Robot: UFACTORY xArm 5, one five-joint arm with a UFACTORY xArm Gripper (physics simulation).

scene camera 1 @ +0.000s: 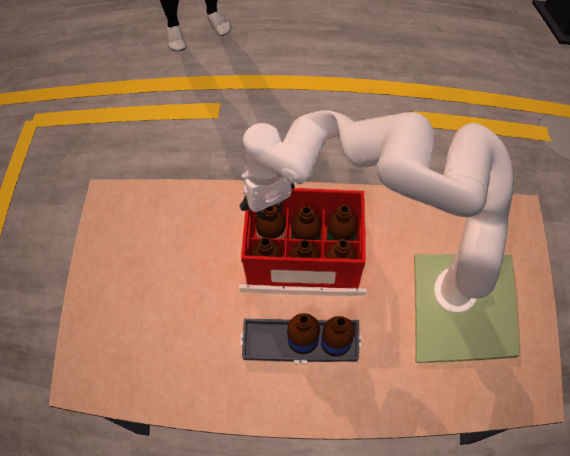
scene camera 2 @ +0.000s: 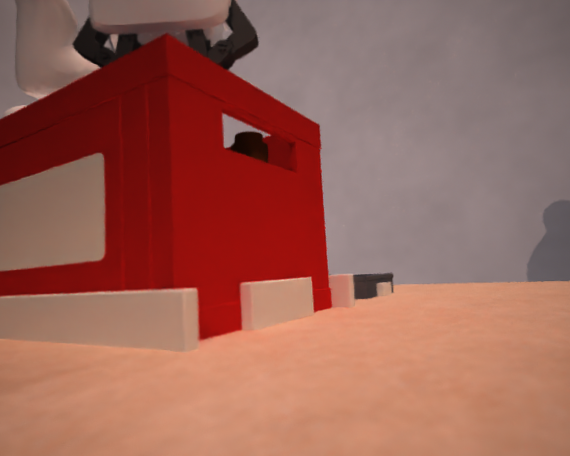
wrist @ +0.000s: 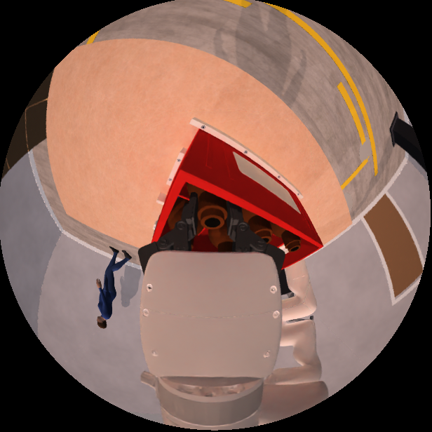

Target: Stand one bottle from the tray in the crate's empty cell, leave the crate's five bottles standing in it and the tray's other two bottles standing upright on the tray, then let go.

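Frame: origin at the arm's base, x ahead, y left, z up, level; metres.
Where they show: gripper, fingertip midpoint: [scene camera 1: 269,211]; arm's base at its link origin: [scene camera 1: 456,290].
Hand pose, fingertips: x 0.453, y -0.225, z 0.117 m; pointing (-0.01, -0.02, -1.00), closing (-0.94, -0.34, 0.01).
Things, the pixels of their centre, and the offset from my fingertips. "spot": a spot on its surface instead.
- red crate at the middle of its body: [scene camera 2: 148,223] [scene camera 1: 304,241] 0.076 m back, 0.063 m left, 0.050 m down
- brown bottle at the middle of its body: [scene camera 1: 270,223] 0.001 m back, 0.003 m left, 0.050 m down
- back middle bottle at the middle of its body: [scene camera 1: 306,226] 0.086 m back, 0.023 m left, 0.052 m down
- back right bottle at the middle of its body: [scene camera 1: 342,225] 0.174 m back, 0.031 m left, 0.052 m down
- white strip at a spot on its surface: [scene camera 1: 302,290] spot: 0.058 m back, 0.165 m left, 0.108 m down
- white block at a spot on its surface: [scene camera 2: 277,302] spot: 0.067 m ahead, 0.027 m left, 0.122 m down
The red crate [scene camera 1: 257,275] [scene camera 2: 250,225] [wrist: 215,160] stands upright. My gripper [scene camera 1: 270,208] [scene camera 2: 159,35] [wrist: 212,201] is shut on the neck of a brown bottle [scene camera 1: 270,226] [wrist: 213,221], which is upright in the crate's back left cell, as seen in scene camera 1. Its top is about level with the back middle bottle [scene camera 1: 306,226] and back right bottle [scene camera 1: 342,225]. Its base is hidden, so floor contact cannot be told. Three more bottles stand in the front row. Two bottles [scene camera 1: 303,332] [scene camera 1: 338,335] stand upright on the grey tray [scene camera 1: 265,340] [scene camera 2: 367,286].
A white strip [scene camera 1: 302,290] lies along the crate's front, and a white block [scene camera 2: 277,302] sits by its side. The crate's walls and red dividers surround the held bottle. The arm's base stands on a green mat [scene camera 1: 435,340]. A person [wrist: 107,290] stands beyond the table.
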